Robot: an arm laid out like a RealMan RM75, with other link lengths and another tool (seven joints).
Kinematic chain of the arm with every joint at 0, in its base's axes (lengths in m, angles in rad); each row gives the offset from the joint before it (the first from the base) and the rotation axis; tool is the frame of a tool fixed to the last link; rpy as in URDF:
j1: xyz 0 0 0.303 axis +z
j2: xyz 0 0 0 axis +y
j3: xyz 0 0 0.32 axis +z
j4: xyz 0 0 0 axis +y
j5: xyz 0 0 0.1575 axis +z
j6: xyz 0 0 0 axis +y
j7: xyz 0 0 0.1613 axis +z
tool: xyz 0.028 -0.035 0.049 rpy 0.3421 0 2.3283
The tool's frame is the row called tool.
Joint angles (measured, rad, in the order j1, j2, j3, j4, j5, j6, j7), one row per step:
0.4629 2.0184 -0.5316 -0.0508 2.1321 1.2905 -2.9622
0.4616 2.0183 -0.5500 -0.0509 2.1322 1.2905 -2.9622
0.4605 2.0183 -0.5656 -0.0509 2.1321 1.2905 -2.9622
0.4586 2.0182 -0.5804 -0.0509 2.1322 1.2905 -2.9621
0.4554 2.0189 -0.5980 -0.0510 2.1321 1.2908 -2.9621
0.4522 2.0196 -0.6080 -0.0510 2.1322 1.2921 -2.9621
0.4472 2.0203 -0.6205 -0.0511 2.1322 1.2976 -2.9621
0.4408 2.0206 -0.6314 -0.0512 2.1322 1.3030 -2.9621
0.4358 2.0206 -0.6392 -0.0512 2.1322 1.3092 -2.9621
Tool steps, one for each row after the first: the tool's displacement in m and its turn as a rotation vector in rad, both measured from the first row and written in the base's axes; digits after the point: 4 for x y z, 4 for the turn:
-0.0012 -0.0005 -0.0032 -0.0147 -0.0075 0.0067
-0.0023 -0.0009 -0.0060 -0.0273 -0.0138 0.0124
-0.0029 -0.0017 -0.0086 -0.0392 -0.0197 0.0168
-0.0034 -0.0031 -0.0121 -0.0537 -0.0261 0.0216
-0.0034 -0.0045 -0.0142 -0.0616 -0.0290 0.0239
-0.0037 -0.0066 -0.0164 -0.0701 -0.0322 0.0295
-0.0033 -0.0092 -0.0181 -0.0772 -0.0350 0.0328
-0.0032 -0.0112 -0.0191 -0.0815 -0.0366 0.0369

